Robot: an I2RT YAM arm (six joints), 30 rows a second.
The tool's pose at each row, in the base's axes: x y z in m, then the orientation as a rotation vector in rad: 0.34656 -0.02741 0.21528 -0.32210 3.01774 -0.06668; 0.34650 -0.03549 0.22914 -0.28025 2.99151 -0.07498; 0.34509 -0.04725 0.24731 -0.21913 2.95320 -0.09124; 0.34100 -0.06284 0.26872 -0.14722 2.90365 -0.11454; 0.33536 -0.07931 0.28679 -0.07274 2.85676 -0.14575; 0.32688 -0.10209 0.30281 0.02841 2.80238 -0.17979; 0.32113 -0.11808 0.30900 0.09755 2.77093 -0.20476; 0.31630 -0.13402 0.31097 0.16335 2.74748 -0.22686
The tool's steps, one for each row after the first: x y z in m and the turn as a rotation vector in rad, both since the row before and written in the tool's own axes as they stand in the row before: 0.00038 -0.00864 -0.01351 0.01040 -0.02857 0.02608; 0.00122 -0.01241 -0.01774 0.01810 -0.04039 0.03869; 0.00265 -0.01640 -0.02103 0.02491 -0.05004 0.04638; 0.00318 -0.01744 -0.01776 0.03090 -0.04494 0.04872; 0.00521 -0.02404 -0.01556 0.03671 -0.04899 0.06839; 0.00342 -0.01684 -0.00563 0.02666 -0.02552 0.04703; 0.00314 -0.01644 -0.00104 0.02446 -0.01626 0.04483
